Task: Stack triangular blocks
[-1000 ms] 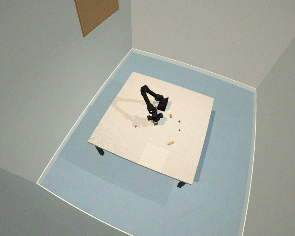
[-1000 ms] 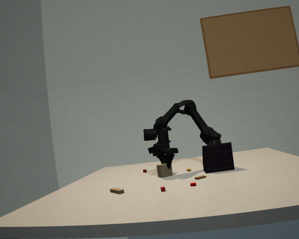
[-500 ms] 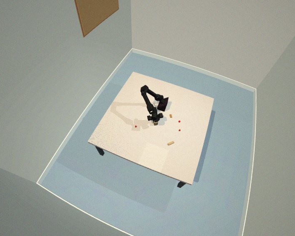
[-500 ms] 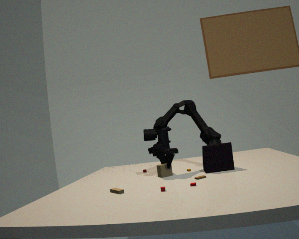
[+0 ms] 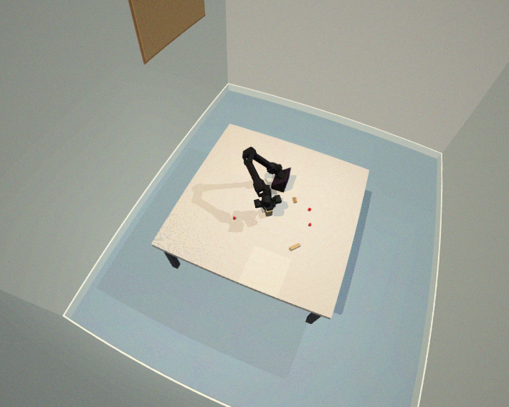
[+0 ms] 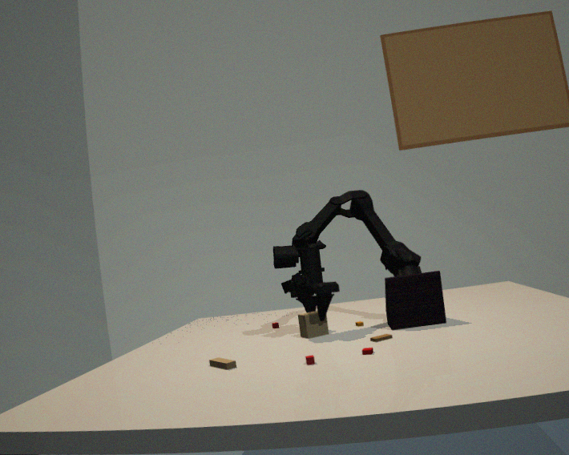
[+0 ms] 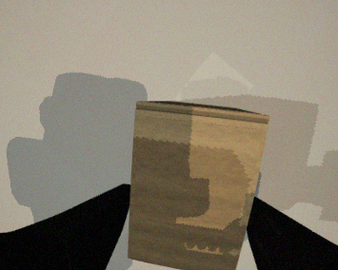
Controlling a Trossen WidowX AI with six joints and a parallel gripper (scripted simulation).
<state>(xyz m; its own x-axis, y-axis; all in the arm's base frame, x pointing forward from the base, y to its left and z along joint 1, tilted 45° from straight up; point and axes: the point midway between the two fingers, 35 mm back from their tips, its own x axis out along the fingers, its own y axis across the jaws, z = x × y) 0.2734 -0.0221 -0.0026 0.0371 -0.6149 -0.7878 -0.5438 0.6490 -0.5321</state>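
My gripper tip is now 10 mm below the tan triangular block. From my gripper tip the other things lie so: orange piece 120 mm behind, 70 mm to the right, 30 mm below.
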